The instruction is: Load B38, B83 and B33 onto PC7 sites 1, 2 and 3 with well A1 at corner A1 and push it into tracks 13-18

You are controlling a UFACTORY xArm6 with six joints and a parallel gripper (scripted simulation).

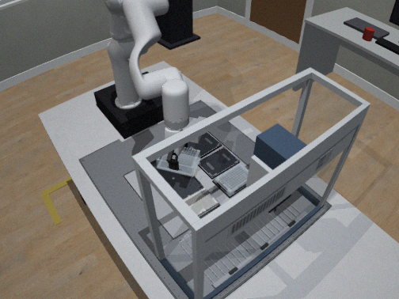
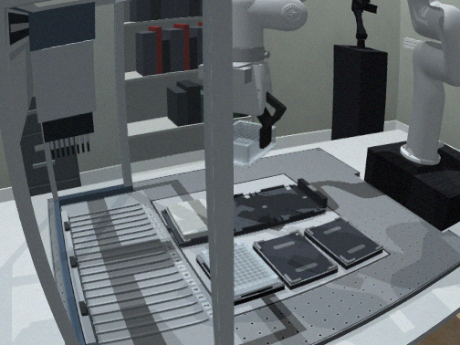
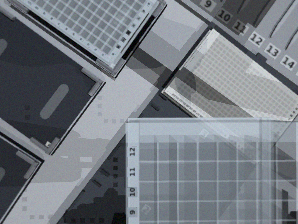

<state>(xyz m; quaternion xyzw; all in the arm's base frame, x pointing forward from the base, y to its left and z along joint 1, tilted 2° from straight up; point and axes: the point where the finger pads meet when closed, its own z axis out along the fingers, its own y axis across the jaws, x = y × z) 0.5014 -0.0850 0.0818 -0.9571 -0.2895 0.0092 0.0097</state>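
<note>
My gripper is now 15 cm above the dark plate carrier PC7 and 1 cm past it. From my hand the other things lie so: instrument frame post: 34 cm to the left, 21 cm ahead, 8 cm above; then white A1 mark: 16 cm below, 13 cm to the left, 5 cm behind.
</note>
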